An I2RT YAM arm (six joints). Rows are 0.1 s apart.
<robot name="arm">
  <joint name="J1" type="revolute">
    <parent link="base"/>
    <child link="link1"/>
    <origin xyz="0 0 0.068" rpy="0 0 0"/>
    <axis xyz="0 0 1"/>
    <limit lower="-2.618" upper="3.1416"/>
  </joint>
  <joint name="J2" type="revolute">
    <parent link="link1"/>
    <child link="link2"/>
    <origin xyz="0.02 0.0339 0.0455" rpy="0 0 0"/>
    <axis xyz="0 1 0"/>
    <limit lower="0" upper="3.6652"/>
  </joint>
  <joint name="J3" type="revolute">
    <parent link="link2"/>
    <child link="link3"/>
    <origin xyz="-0.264 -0.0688 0" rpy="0 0 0"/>
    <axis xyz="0 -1 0"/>
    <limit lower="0" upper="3.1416"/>
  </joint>
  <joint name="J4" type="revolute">
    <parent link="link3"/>
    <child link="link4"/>
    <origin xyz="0.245 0.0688 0.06" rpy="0 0 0"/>
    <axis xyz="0 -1 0"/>
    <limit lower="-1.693" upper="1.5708"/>
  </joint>
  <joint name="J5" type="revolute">
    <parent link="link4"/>
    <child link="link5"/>
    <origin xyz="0.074 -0.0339 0.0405" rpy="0 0 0"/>
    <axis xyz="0 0 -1"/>
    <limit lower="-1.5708" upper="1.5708"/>
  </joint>
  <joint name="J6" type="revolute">
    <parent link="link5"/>
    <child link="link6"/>
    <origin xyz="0.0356 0 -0.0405" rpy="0 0 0"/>
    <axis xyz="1 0 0"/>
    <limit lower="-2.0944" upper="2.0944"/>
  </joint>
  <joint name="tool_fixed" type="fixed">
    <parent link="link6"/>
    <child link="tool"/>
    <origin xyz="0 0 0" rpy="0 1.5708 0"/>
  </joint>
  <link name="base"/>
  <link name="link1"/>
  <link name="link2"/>
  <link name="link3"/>
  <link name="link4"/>
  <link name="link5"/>
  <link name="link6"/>
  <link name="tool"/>
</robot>
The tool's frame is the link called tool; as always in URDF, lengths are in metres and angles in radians.
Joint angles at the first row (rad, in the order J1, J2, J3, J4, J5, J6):
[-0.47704 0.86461 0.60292 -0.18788 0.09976 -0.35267]
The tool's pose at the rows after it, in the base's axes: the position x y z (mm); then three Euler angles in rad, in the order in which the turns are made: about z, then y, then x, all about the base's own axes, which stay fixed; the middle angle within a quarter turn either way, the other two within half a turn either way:
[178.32 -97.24 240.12 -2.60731 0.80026 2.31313]
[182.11 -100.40 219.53 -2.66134 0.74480 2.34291]
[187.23 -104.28 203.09 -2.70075 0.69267 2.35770]
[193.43 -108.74 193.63 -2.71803 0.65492 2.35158]
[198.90 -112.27 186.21 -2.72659 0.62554 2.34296]
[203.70 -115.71 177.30 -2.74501 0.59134 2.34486]
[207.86 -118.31 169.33 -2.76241 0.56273 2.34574]
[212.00 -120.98 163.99 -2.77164 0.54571 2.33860]
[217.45 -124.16 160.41 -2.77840 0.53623 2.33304]
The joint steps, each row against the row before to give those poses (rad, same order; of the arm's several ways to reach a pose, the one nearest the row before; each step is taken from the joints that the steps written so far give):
[-0.00003 0.03699 -0.05493 0.04691 0.02706 -0.03359]
[0.00005 0.05573 -0.04309 0.04732 0.03056 -0.02591]
[0.00038 0.06749 -0.02446 0.04960 0.03356 -0.02213]
[-0.00001 0.06374 -0.00342 0.04619 0.03203 -0.01680]
[0.00153 0.05418 0.00001 0.04004 0.02824 -0.00953]
[0.00001 0.05680 0.00039 0.03238 0.02519 -0.01106]
[0.00150 0.05000 0.00077 0.02902 0.02248 -0.01030]
[0.00039 0.04158 0.00380 0.03091 0.01717 -0.01068]
[0.00001 0.04196 0.01220 0.02708 0.01031 -0.00878]

